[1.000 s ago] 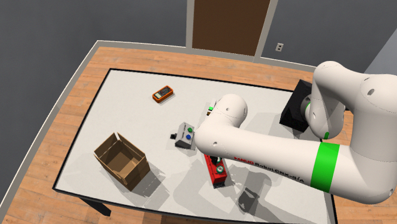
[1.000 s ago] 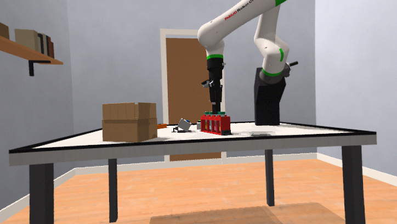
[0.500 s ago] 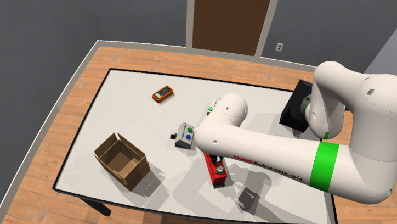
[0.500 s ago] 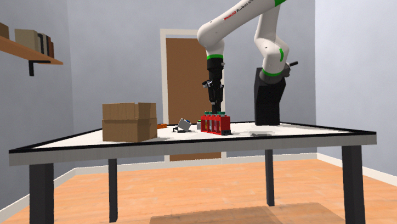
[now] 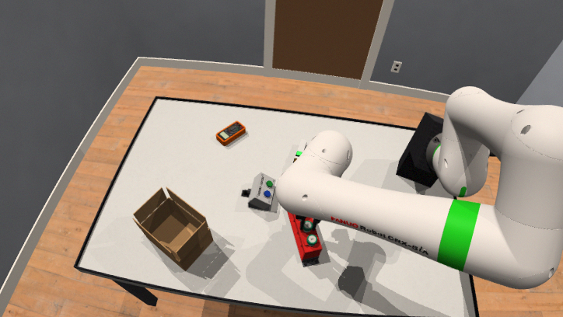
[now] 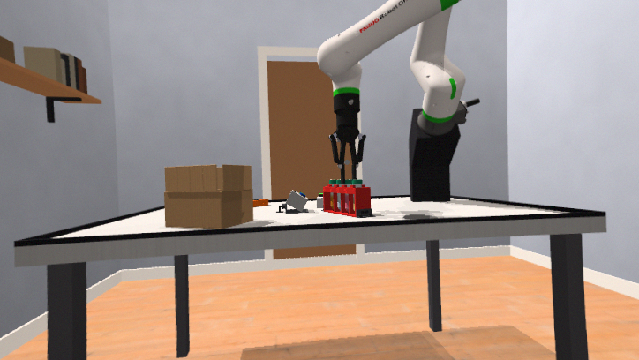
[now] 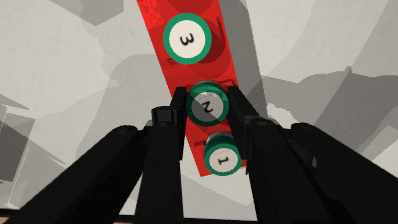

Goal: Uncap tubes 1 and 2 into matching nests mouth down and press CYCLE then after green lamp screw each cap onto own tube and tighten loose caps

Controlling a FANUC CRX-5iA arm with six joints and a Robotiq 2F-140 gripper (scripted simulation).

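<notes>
The cap 2 lies 3 cm below my hand. Round my hand: cap 1: 2 cm behind, 5 cm to the left, 3 cm below; then cap 3: 2 cm ahead, 5 cm to the right, 3 cm below; then cap 4: 5 cm ahead, 9 cm to the right, 3 cm below.
</notes>
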